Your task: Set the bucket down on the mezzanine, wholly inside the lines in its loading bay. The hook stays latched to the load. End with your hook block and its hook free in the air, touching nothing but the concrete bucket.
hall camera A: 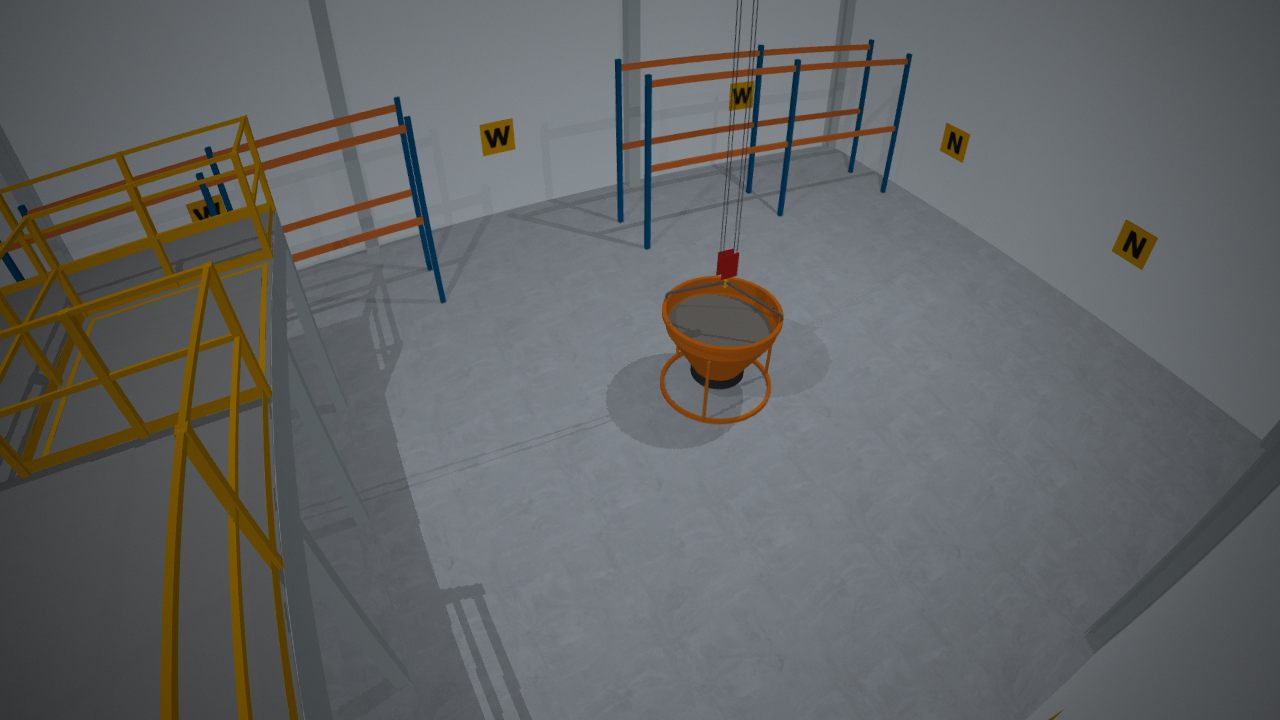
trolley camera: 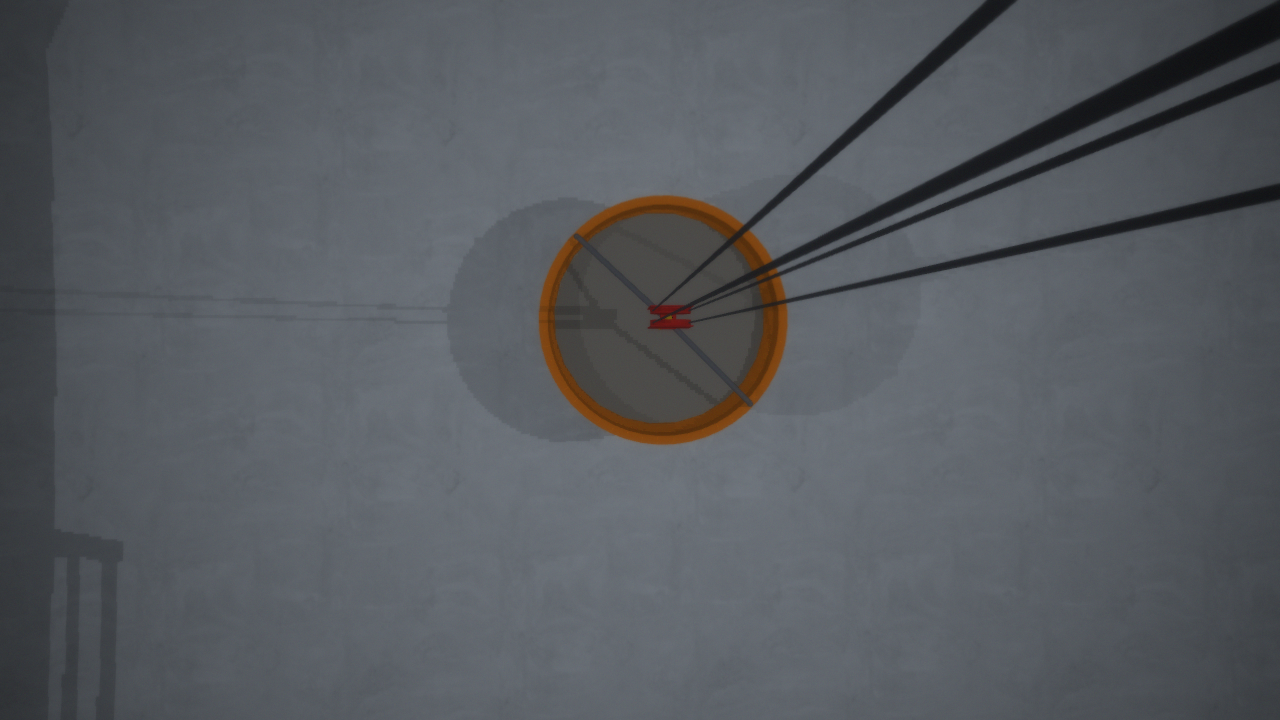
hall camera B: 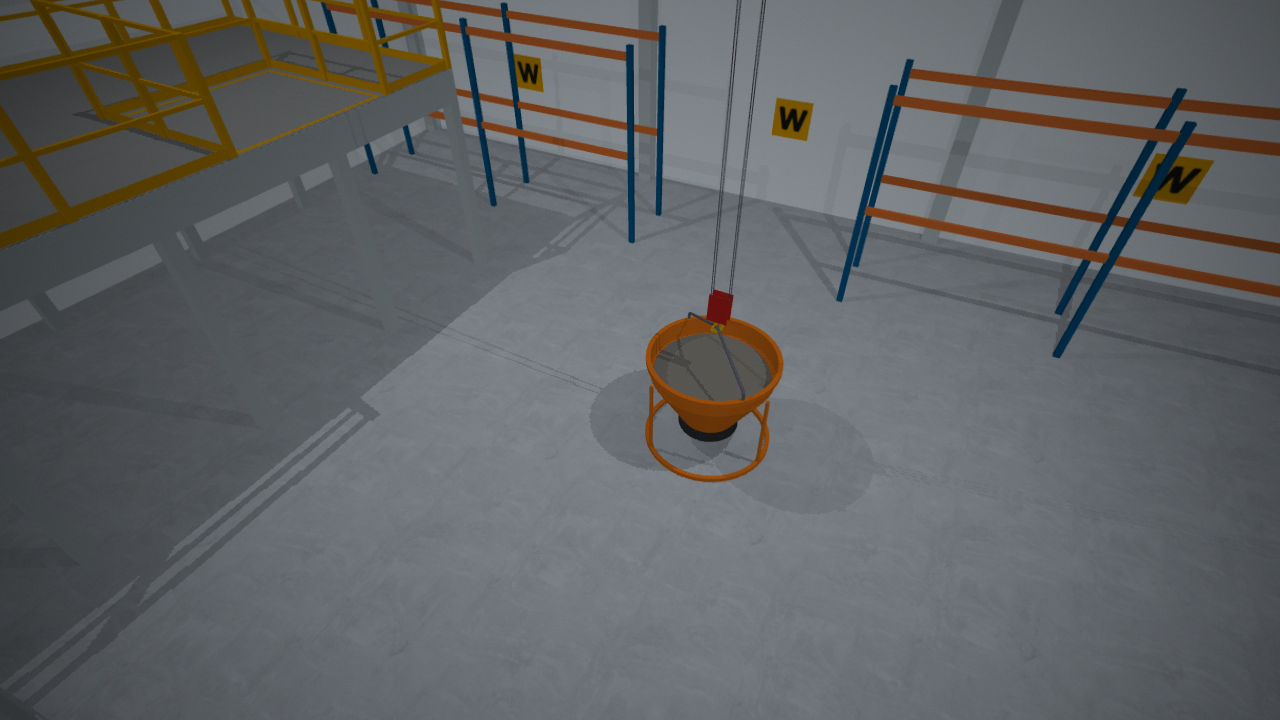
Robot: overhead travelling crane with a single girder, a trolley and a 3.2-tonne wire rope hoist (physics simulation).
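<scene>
The orange concrete bucket [hall camera A: 726,358] [hall camera B: 713,412] [trolley camera: 608,376], filled with grey concrete, is upright above or on the hall floor, right of the mezzanine; whether its foot ring touches the floor cannot be told. My hook [hall camera A: 725,283] [hall camera B: 716,327] [trolley camera: 669,317] is shut on the bucket's bail, below the red hook block [hall camera A: 727,264] [hall camera B: 719,307], which is near the bucket's centre from above. The mezzanine [hall camera A: 89,555] [hall camera B: 259,102] is a raised grey deck at the left in both hall views. Thin yellow lines show on its deck, partly hidden behind railings.
Yellow railings [hall camera A: 134,214] [hall camera B: 201,102] stand along the mezzanine, with an opening at its edge in hall camera B. Blue and orange racks [hall camera A: 648,161] [hall camera B: 630,143] stand along the W wall. Bucket shadows lie on the floor on both sides of it.
</scene>
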